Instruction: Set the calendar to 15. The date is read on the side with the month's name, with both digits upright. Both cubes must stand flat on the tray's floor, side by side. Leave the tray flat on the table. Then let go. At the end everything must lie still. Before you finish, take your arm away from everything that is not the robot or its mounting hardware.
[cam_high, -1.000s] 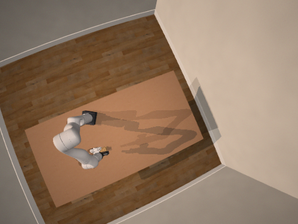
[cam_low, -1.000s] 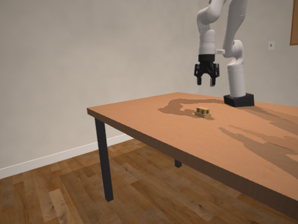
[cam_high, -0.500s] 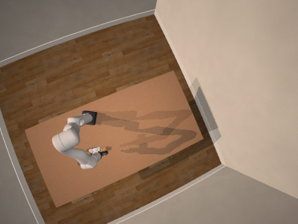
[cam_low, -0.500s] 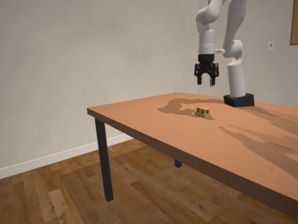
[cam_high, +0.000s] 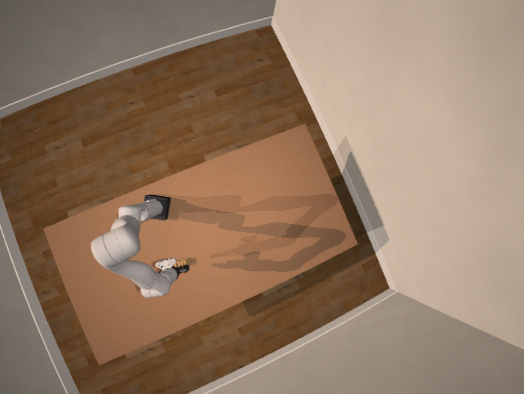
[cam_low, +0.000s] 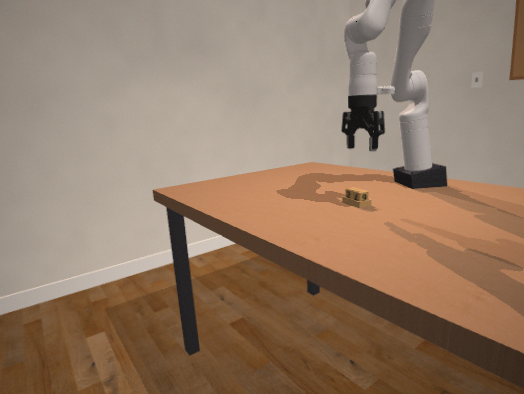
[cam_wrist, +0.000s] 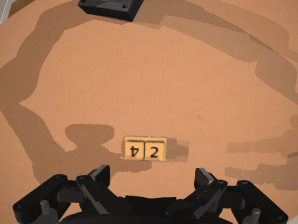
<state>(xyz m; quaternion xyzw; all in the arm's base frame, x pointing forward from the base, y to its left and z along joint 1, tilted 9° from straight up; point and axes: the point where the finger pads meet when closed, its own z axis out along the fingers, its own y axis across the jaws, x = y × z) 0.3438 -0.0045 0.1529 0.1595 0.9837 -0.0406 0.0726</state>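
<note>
Right now my hand is 160 mm above the wooden calendar tray, 20 mm to the left of it and 10 mm past it.
</note>
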